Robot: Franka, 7 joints.
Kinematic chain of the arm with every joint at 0, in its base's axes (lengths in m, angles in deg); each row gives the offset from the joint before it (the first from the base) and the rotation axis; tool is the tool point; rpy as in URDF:
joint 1: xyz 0 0 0.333 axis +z
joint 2: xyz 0 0 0 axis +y
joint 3: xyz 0 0 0.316 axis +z
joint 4: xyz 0.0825 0 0 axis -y
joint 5: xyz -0.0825 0 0.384 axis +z
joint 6: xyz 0 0 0 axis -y
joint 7: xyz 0.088 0 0 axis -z
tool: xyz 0 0 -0.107 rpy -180 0 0
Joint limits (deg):
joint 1: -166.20..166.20
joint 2: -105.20..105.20
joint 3: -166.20..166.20
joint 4: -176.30..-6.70
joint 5: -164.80..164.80
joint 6: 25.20..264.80
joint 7: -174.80..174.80
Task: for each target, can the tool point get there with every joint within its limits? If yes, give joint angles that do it. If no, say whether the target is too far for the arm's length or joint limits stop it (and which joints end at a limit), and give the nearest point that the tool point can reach.
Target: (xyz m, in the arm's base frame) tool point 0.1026 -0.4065 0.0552
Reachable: yes | joints -97.87 35.75 23.10 -136.96 78.21 158.92 41.69
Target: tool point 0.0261 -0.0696 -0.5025
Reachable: no: joint limits stop it (at a limit: joint 2) | nearest point 0.0442 -0.1178 -0.3369 | short by 0.173 m
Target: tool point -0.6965 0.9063 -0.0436
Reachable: no: too far | nearest point -0.4965 0.6461 0.0645 | short by 0.346 m
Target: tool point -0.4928 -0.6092 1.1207
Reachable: no: too far | nearest point -0.3805 -0.4704 0.9412 | short by 0.253 m
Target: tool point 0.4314 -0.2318 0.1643
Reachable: yes | joints 67.77 -79.17 -114.07 -136.12 121.97 121.41 148.02
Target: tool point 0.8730 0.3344 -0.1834
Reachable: no: too far | nearest point 0.7013 0.2686 -0.0818 | short by 0.210 m
